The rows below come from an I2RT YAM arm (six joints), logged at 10 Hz.
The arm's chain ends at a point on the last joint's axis. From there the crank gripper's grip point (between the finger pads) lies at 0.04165 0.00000 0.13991 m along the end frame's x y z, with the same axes.
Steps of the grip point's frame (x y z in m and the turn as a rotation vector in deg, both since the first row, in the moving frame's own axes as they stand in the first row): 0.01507 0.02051 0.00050 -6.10 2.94 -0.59; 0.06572 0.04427 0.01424 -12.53 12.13 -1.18; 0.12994 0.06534 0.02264 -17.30 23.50 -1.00; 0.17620 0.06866 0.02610 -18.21 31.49 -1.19; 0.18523 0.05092 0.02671 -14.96 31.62 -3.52; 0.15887 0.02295 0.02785 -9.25 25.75 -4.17
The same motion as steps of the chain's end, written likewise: 0.00789 0.00623 0.00359 -6.10 2.94 -0.59; 0.03718 0.01625 0.02926 -12.53 12.13 -1.18; 0.07808 0.02861 0.05664 -17.30 23.50 -1.00; 0.11002 0.03222 0.07461 -18.21 31.49 -1.19; 0.11791 0.02425 0.07322 -14.96 31.62 -3.52; 0.10184 0.00787 0.06125 -9.25 25.75 -4.17
